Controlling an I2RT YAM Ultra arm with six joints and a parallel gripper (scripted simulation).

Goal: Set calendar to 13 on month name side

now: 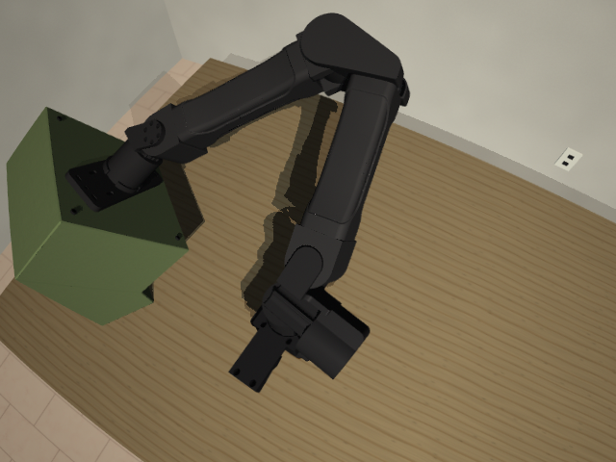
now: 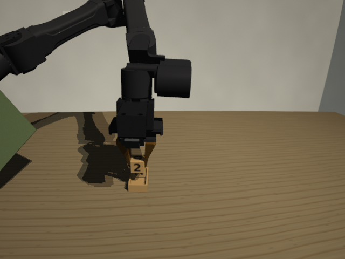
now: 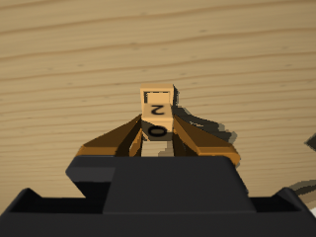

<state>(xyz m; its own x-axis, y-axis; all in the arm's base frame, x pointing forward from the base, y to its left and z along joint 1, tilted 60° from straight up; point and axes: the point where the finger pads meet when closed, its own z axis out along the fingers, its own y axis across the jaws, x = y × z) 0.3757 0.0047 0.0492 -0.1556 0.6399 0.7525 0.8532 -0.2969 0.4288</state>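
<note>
My hand is right at the wooden cube. The rest, counted from my hand: wooden tray (2 cm to the left, 5 cm below).
</note>
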